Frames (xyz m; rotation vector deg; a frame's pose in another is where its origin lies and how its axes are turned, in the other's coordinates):
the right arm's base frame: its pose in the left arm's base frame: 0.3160 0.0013 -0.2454 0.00 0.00 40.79
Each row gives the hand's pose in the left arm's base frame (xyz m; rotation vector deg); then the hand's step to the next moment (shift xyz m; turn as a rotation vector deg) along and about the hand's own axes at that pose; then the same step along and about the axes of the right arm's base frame.
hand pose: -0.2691 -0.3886 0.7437 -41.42 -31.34 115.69
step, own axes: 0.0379 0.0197 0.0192 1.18 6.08 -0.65
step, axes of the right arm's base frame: -0.0175 0.0425 -0.0088 -4.11 0.94 -4.59
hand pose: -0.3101 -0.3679 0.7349 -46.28 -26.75 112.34
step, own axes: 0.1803 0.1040 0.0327 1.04 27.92 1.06
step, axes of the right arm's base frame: -0.0447 0.1782 -0.1031 -22.33 2.30 -16.66
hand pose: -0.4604 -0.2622 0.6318 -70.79 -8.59 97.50
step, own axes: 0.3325 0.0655 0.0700 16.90 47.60 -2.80
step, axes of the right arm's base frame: 0.0912 0.2484 -0.2230 -29.07 8.72 -40.47
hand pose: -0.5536 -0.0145 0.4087 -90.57 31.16 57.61
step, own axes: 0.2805 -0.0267 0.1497 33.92 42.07 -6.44
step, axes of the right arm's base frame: 0.2212 0.0688 -0.2194 -17.50 -0.09 -51.53
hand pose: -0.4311 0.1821 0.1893 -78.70 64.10 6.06
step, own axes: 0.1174 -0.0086 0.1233 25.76 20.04 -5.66
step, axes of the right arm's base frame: 0.1253 -0.0624 -0.0973 -10.35 -7.76 -30.49
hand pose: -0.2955 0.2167 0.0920 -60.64 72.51 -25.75
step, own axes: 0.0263 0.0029 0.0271 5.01 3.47 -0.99
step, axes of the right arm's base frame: 0.0186 -0.0273 -0.0185 -1.96 -1.77 -5.58
